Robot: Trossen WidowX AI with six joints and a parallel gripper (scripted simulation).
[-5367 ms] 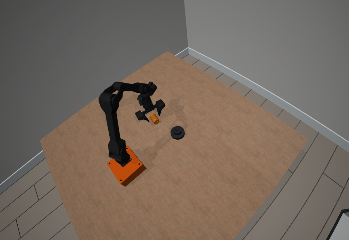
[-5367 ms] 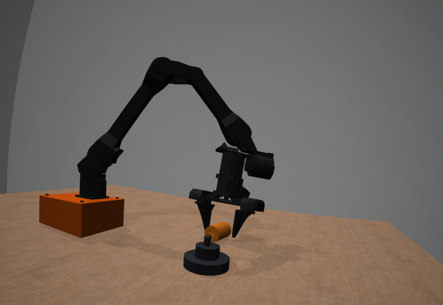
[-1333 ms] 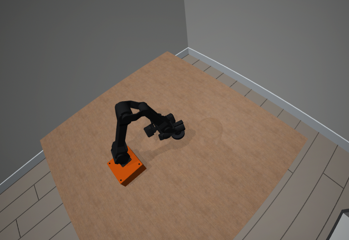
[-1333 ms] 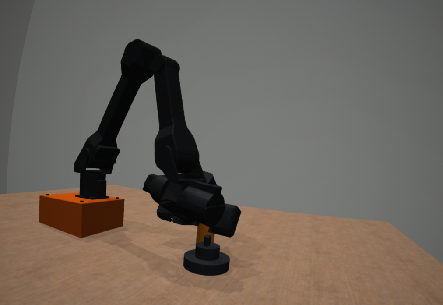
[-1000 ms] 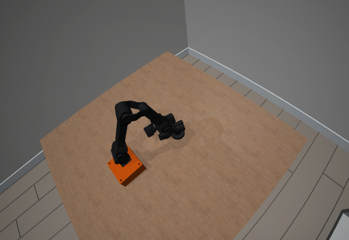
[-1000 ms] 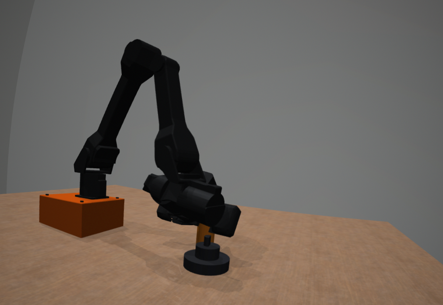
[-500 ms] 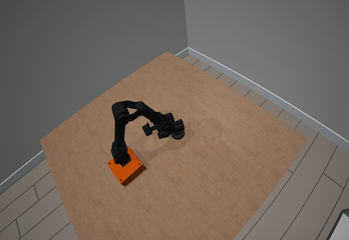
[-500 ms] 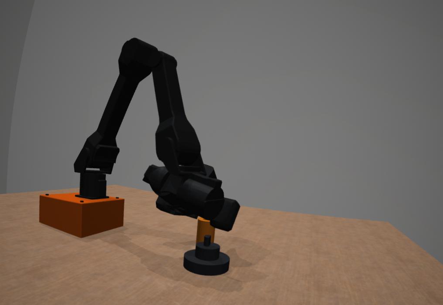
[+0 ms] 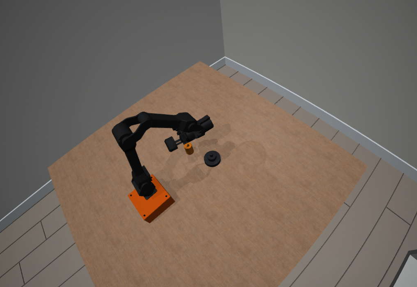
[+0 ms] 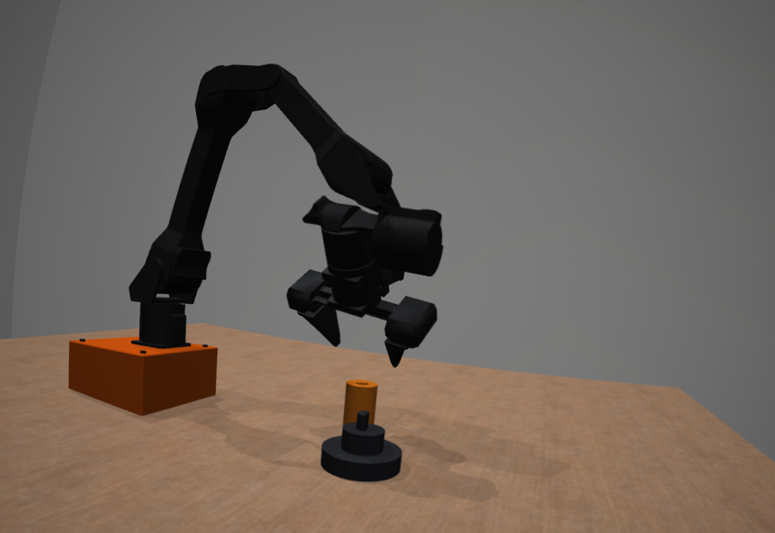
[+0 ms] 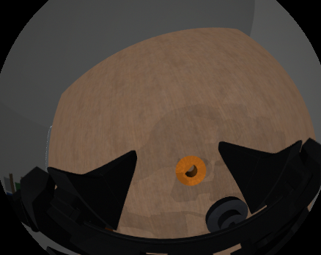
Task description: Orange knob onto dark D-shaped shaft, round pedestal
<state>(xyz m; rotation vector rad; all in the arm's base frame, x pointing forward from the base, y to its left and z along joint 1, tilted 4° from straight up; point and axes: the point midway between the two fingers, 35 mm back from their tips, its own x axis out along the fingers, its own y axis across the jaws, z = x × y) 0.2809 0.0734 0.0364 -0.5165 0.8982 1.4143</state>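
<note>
The orange knob lies 60 mm below my gripper tip, 30 mm to the right of it and 10 mm ahead of it. The rest, counted from my gripper tip: pedestal: 150 mm to the right, 60 mm below, 60 mm ahead.
</note>
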